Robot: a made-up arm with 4 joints.
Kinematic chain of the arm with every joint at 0, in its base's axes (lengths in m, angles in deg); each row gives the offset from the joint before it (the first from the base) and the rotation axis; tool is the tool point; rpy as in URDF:
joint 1: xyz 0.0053 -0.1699 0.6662 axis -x
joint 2: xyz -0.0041 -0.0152 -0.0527 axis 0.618 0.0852 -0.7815
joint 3: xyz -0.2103 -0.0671 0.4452 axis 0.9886 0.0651 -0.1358
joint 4: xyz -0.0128 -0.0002 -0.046 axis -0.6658 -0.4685 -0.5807
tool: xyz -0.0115 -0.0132 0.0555 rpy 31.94 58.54 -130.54
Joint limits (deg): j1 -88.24..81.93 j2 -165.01..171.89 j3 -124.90..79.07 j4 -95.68..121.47
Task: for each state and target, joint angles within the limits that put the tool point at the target. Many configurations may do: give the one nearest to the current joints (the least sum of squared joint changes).
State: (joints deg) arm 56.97 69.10 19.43 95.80
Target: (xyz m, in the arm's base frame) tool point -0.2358 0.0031 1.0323
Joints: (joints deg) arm 42.32 59.83 40.43 98.69
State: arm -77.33 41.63 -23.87 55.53
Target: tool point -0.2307 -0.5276 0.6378
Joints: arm -83.75 34.87 1.40 102.81
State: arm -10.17 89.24 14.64 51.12
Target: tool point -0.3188 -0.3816 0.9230
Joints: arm -18.75 119.52 -11.79 63.72
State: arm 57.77 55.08 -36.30 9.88
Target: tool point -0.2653 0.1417 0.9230
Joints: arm 71.81 40.72 -38.70 1.63
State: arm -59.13 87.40 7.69 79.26
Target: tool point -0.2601 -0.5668 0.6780
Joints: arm -68.95 70.57 33.36 80.93
